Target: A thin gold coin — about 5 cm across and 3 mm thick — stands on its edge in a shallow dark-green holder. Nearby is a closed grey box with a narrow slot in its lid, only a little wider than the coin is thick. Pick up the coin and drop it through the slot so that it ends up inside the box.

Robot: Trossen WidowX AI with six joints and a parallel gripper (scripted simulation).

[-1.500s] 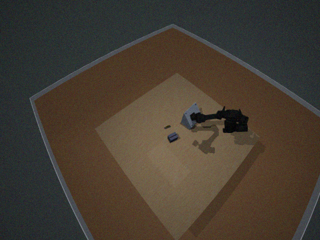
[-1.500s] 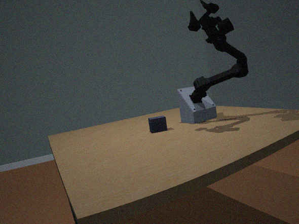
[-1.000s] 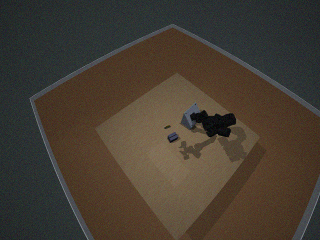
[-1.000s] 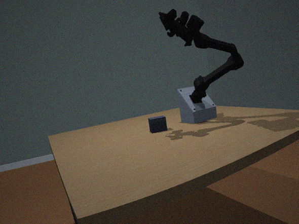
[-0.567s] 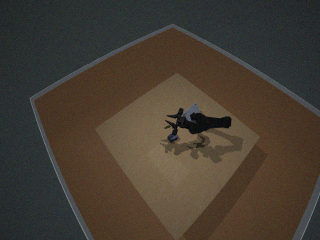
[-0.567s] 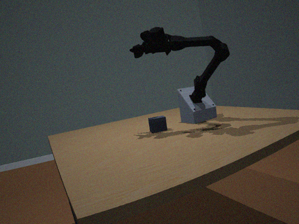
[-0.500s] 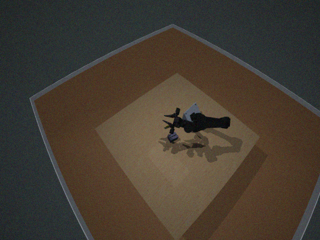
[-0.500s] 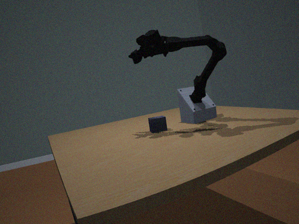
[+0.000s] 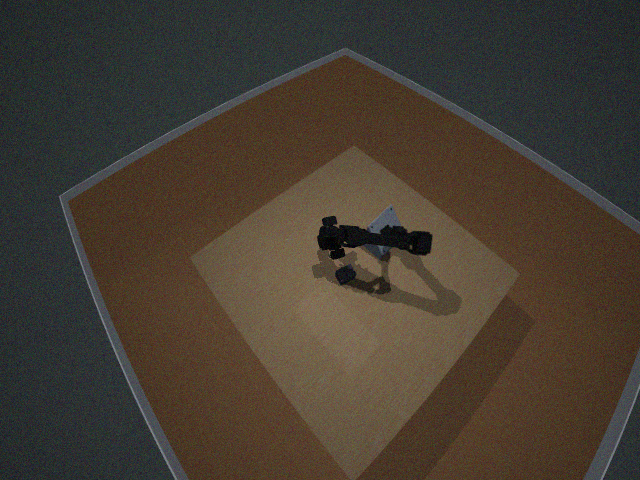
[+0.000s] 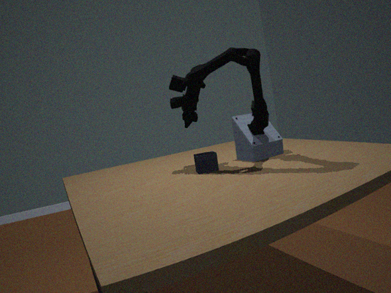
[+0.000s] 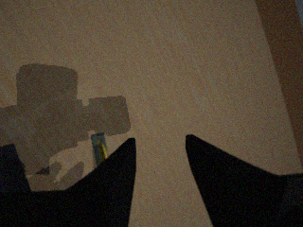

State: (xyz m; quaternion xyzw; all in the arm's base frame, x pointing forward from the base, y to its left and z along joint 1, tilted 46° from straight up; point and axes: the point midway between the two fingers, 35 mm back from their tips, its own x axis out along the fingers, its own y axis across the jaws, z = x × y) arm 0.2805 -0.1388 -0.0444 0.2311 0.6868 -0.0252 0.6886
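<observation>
The gold coin lies 4 cm behind my gripper tip, 3 cm to the left of it and 17 cm below it.
</observation>
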